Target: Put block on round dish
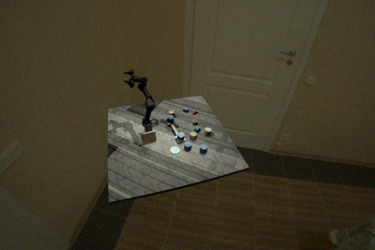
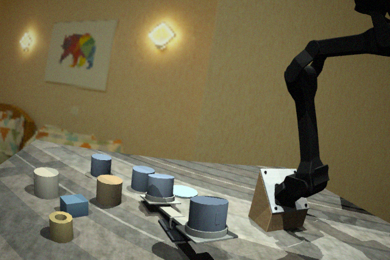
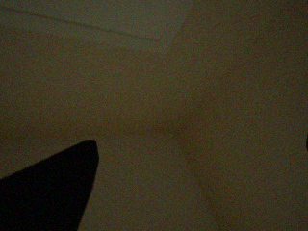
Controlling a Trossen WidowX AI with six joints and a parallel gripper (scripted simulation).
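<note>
Right now my gripper tip is 530 mm short of the grey block, 310 mm to the left of it and 580 mm above it. Also, from my gripper tip: balance beam: 490 mm ahead, 180 mm to the right, 580 mm below; pale round dish: 460 mm ahead, 440 mm to the right, 620 mm below; balance: 490 mm ahead, 180 mm to the right, 600 mm below.
</note>
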